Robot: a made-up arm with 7 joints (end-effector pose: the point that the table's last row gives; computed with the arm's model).
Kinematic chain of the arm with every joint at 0, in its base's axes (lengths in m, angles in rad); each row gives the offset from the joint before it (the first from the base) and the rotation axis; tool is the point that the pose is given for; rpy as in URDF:
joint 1: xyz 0 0 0.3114 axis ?
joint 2: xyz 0 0 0 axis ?
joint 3: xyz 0 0 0.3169 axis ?
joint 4: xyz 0.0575 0 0 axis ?
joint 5: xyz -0.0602 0 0.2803 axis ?
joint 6: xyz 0 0 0 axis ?
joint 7: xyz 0.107 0 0 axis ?
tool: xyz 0 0 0 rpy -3.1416 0 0
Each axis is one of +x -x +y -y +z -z.
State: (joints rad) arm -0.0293 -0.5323 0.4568 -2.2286 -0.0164 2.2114 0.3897
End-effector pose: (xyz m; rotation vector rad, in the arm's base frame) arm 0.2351 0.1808 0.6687 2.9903 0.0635 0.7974
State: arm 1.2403 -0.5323 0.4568 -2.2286 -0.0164 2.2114 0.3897
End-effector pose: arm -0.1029 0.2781 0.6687 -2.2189 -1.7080 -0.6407
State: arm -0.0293 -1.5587 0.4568 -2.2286 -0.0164 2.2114 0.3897
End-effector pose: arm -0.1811 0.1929 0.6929 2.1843 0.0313 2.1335
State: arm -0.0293 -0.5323 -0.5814 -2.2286 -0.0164 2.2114 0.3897
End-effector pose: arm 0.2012 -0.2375 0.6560 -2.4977 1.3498 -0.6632
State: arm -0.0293 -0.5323 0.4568 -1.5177 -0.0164 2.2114 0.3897
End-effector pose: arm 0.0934 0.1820 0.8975 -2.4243 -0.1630 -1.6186
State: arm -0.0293 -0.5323 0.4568 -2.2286 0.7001 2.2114 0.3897
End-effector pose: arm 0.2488 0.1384 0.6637 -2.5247 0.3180 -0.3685
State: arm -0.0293 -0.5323 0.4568 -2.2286 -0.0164 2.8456 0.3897
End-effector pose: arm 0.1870 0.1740 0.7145 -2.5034 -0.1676 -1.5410
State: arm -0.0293 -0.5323 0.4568 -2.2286 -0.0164 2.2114 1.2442
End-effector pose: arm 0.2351 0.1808 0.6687 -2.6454 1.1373 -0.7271
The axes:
joint 1: +z
joint 2: +y
joint 3: +z
joint 4: -y
joint 5: +z
joint 6: -y
joint 7: -z

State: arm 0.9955 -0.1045 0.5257 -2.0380 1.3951 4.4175 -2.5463
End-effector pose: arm 0.0253 0.2172 0.6289 1.1304 1.2765 1.5955
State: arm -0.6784 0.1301 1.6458 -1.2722 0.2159 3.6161 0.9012
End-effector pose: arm 0.2030 0.1375 0.8379 -0.8203 0.2777 -1.0024
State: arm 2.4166 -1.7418 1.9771 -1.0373 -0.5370 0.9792 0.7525
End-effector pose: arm 0.1289 -0.5854 0.1075 0.1630 -1.0393 -1.4798
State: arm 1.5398 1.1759 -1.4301 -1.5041 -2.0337 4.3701 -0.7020
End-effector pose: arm 0.2382 0.3619 0.3953 -1.1393 2.6947 -0.1848
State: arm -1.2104 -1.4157 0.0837 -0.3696 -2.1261 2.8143 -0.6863
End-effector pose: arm -0.1118 0.5790 0.5613 -0.7075 -1.0092 -0.5607
